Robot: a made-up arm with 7 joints. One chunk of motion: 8 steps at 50 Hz.
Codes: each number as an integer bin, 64 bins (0 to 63) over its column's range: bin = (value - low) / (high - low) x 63, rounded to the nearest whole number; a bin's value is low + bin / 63 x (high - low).
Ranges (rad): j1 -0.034..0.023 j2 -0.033..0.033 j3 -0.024..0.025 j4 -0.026..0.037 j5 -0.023..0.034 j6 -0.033..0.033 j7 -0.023..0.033
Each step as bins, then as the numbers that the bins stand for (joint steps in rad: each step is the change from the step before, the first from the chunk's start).
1 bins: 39 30 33 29 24 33 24
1 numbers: 0.00129 -0.00157 0.00167 0.00300 -0.00129 0.00157 -0.00167
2 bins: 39 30 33 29 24 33 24
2 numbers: 0.00129 -0.00157 0.00167 0.00300 -0.00129 0.00157 -0.00167
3 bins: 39 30 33 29 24 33 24
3 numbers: 0.00129 -0.00157 0.00167 0.00300 -0.00129 0.00157 -0.00167
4 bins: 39 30 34 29 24 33 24
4 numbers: 0.00129 -0.00157 0.00244 0.00300 -0.00129 0.00157 -0.00167
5 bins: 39 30 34 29 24 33 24
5 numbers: 0.00129 -0.00157 0.00244 0.00300 -0.00129 0.00157 -0.00167
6 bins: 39 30 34 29 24 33 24
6 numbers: 0.00129 -0.00157 0.00244 0.00300 -0.00129 0.00157 -0.00167
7 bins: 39 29 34 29 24 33 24
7 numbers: 0.00129 -0.00262 0.00244 0.00300 -0.00129 0.00157 -0.00167
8 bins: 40 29 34 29 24 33 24
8 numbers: 0.00219 -0.00262 0.00244 0.00300 -0.00129 0.00157 -0.00167
